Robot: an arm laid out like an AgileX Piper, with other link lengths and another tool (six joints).
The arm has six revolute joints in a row. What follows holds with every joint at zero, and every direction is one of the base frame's.
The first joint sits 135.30 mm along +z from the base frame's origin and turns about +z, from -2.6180 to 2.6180 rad.
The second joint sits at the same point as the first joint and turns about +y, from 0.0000 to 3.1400 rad.
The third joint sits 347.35 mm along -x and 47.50 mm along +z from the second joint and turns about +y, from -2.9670 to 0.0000 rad.
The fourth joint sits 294.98 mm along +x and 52.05 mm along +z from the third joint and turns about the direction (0.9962, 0, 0.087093), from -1.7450 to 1.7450 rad.
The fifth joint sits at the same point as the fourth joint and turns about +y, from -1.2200 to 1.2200 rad.
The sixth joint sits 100.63 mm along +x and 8.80 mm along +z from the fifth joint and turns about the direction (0.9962, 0, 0.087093), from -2.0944 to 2.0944 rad.
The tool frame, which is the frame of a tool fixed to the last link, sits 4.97 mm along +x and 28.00 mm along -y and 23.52 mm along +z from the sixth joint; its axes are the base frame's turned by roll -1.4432, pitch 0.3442 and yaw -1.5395 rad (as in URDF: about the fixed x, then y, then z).
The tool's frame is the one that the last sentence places.
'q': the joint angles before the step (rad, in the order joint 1, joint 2, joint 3, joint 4, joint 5, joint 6). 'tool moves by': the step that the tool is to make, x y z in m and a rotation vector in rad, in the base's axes. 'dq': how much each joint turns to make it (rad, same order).
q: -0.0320 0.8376 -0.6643 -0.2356 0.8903 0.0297
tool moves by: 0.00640 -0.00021 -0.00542 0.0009 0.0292 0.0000
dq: 0.0000 0.0292 0.0000 0.0000 0.0000 0.0000
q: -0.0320 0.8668 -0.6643 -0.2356 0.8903 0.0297
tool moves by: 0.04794 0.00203 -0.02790 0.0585 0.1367 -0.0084
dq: 0.0000 0.2049 -0.0442 0.0527 -0.0221 0.0031
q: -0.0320 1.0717 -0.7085 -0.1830 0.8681 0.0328
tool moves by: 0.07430 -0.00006 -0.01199 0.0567 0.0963 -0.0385
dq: 0.0000 0.2652 -0.1793 0.0483 0.0152 0.0229
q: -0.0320 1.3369 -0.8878 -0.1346 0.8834 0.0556
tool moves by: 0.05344 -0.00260 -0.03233 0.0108 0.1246 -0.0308
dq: 0.0000 0.2138 -0.1253 0.0022 0.0395 0.0261
